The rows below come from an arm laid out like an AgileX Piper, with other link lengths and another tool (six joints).
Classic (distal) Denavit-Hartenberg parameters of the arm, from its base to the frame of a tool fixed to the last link. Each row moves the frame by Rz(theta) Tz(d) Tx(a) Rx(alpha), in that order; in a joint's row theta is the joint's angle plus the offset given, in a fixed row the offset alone. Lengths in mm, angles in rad.
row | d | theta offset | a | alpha
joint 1 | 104.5 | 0.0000 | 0.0 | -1.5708
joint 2 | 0.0 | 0.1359 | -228.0 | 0.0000
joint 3 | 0.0 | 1.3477 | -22.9 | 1.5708
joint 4 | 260.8 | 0.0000 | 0.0 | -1.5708
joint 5 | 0.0 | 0.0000 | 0.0 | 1.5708
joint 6 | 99.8 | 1.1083 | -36.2 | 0.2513
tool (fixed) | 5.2 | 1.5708 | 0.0 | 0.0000
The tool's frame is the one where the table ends.
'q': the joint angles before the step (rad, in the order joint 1, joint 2, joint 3, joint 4, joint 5, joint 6). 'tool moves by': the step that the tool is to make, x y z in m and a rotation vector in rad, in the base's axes. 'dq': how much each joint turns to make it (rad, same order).
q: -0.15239, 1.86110, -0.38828, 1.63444, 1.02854, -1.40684
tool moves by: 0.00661, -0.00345, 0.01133, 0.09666, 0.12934, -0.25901
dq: -0.00001, -0.06926, 0.00970, 0.14709, -0.00885, 0.23636
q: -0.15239, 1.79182, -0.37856, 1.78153, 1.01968, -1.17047
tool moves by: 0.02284, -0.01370, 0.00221, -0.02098, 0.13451, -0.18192
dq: 0.00001, 0.00000, -0.09828, 0.01783, -0.14033, 0.24840
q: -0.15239, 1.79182, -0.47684, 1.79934, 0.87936, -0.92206
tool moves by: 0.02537, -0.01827, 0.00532, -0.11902, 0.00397, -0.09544
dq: 0.00099, 0.00183, -0.09334, 0.00373, -0.15984, 0.05832
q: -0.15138, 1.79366, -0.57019, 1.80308, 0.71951, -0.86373
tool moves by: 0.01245, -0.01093, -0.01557, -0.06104, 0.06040, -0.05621
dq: 0.00000, 0.09615, -0.08032, 0.00541, -0.09218, 0.02179
